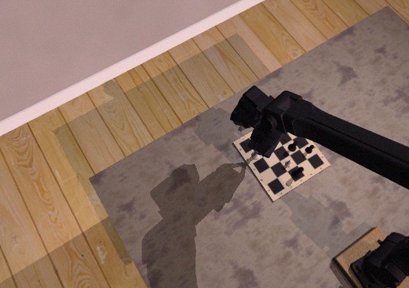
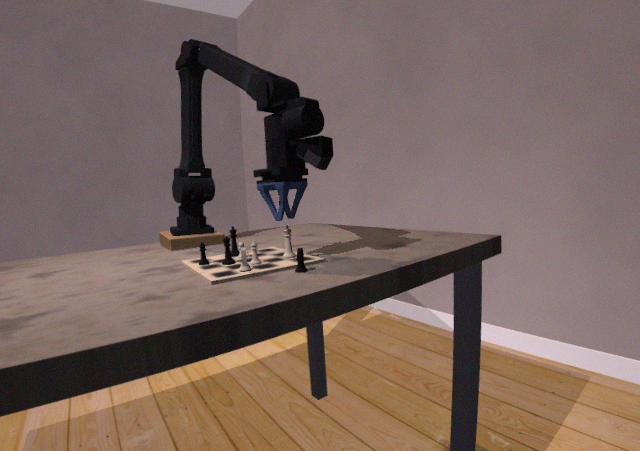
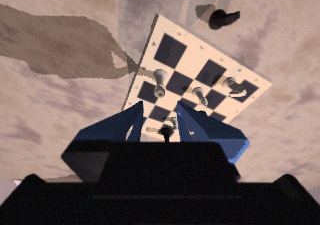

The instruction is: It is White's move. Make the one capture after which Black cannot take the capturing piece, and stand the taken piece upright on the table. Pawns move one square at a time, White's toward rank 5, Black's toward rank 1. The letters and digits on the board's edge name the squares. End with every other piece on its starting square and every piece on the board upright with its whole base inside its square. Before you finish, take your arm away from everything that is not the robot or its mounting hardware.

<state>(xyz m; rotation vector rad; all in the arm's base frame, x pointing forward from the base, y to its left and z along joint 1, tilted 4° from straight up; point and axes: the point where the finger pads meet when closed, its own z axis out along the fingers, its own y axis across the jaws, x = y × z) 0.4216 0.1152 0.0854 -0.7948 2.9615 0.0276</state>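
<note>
My gripper is now 5 cm above the tall white piece. The rest, counted from my hand: black piece 3 cm behind, 11 cm to the right, 6 cm below; then chessboard 3 cm behind, 7 cm to the right, 9 cm below.
</note>
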